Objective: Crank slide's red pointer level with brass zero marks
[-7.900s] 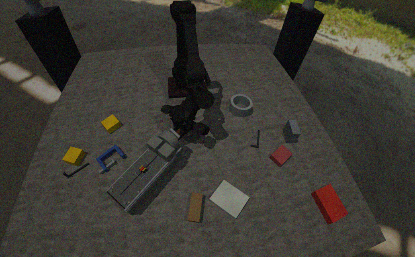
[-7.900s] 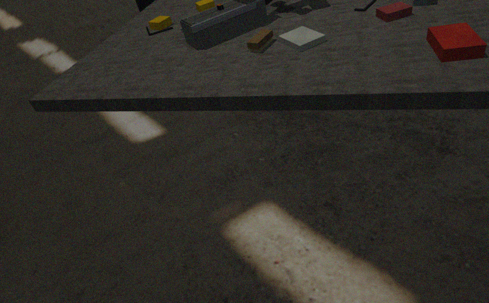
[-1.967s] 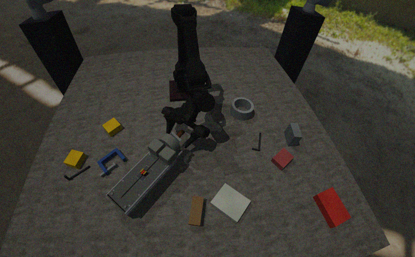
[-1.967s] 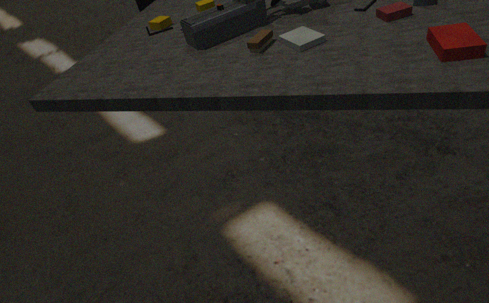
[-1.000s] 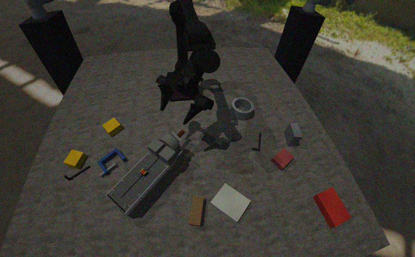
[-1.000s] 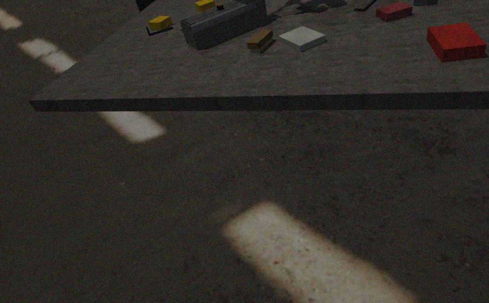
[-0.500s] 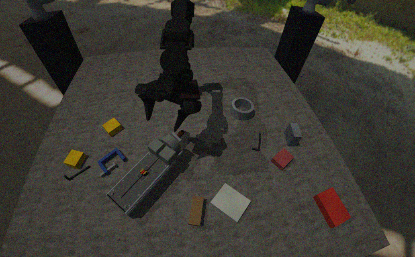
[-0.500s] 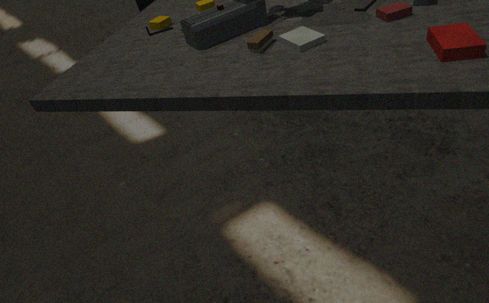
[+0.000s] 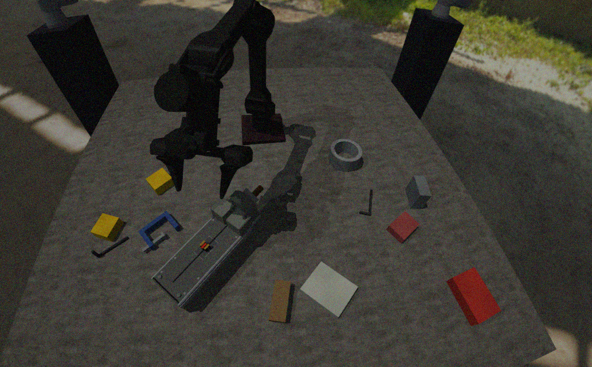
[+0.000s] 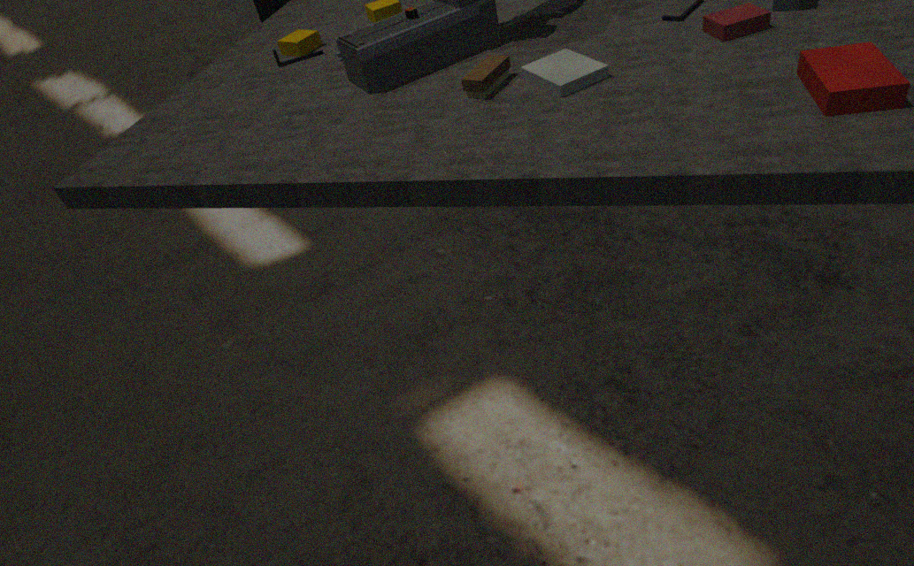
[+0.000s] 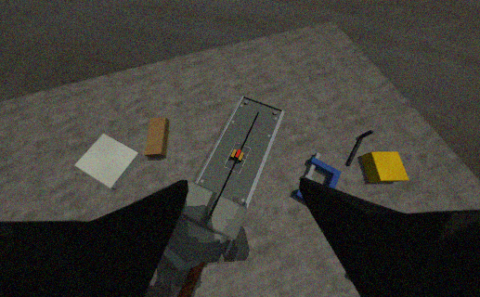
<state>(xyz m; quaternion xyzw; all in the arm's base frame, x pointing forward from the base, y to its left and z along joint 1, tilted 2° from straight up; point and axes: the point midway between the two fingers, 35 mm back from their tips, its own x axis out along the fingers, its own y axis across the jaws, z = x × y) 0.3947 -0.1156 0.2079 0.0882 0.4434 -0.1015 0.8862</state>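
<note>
The brown crank handle lies 13 cm below my gripper tip, 10 cm to the left of it and 9 cm behind it. The rest, counted from my gripper tip: white plate: 26 cm to the left, 18 cm below, 15 cm ahead; then red pointer: 11 cm below, 6 cm ahead, 1 cm to the right; then brown block: 18 cm below, 17 cm ahead, 15 cm to the left.
</note>
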